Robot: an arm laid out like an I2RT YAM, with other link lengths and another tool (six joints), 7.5 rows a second.
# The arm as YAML. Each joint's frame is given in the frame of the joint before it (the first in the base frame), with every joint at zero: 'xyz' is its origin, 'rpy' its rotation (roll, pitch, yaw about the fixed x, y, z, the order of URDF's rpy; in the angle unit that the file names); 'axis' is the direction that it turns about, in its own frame. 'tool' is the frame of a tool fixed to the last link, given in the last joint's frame.
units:
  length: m
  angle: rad
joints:
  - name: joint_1
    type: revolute
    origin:
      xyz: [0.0, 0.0, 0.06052]
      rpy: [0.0, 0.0, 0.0]
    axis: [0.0, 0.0, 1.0]
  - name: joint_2
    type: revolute
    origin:
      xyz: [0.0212, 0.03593, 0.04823]
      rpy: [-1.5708, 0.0, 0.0]
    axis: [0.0, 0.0, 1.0]
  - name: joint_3
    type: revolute
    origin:
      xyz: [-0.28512, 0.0, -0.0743]
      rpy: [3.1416, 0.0, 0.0]
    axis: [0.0, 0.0, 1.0]
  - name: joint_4
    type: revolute
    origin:
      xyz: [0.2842, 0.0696, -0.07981]
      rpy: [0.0, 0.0, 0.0]
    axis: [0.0, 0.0, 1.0]
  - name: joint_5
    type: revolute
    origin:
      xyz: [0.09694, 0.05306, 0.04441]
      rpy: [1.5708, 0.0, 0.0]
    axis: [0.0, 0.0, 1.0]
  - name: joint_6
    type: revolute
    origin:
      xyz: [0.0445, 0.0, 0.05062]
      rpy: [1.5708, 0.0, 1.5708]
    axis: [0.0, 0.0, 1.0]
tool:
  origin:
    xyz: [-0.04, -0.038, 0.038]
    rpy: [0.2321, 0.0, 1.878]
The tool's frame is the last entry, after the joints.
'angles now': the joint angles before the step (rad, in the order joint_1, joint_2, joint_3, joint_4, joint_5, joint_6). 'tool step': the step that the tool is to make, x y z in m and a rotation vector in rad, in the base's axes. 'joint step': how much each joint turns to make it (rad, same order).
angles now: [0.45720 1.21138 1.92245 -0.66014 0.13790 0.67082]
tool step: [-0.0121 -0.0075 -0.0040 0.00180 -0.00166 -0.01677]
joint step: [0.00001 -0.04856 -0.04394 -0.00235 0.01680 0.00001]
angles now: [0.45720 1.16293 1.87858 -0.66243 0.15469 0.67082]
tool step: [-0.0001 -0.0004 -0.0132 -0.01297 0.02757 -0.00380]
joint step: [0.00013 -0.03070 -0.05513 -0.00609 0.00395 0.00039]
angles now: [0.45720 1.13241 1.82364 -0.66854 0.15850 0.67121]
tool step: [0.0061 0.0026 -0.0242 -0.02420 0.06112 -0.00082]
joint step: [-0.00005 -0.03057 -0.07758 -0.01936 0.00072 0.00534]
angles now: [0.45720 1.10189 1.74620 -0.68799 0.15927 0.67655]
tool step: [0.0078 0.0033 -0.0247 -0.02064 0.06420 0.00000]
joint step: [-0.00005 -0.02128 -0.07079 -0.01877 -0.00082 0.00991]
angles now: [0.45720 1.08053 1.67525 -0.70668 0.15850 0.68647]
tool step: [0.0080 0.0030 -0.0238 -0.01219 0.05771 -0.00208]
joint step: [-0.00019 -0.01710 -0.06924 -0.00737 -0.00018 0.01484]
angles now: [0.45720 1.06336 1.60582 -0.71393 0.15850 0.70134]
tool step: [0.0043 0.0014 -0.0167 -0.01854 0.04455 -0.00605]
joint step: [0.00014 -0.01001 -0.03950 -0.01935 0.00548 0.00423]
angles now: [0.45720 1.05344 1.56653 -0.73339 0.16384 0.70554]
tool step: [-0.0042 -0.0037 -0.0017 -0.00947 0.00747 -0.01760]
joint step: [-0.00011 -0.01352 -0.00313 -0.02107 0.01821 -0.00117]
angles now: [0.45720 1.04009 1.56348 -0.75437 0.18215 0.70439]
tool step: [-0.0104 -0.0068 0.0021 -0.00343 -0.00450 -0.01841]
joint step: [0.00009 -0.02719 -0.00046 -0.02407 0.01917 -0.00073]
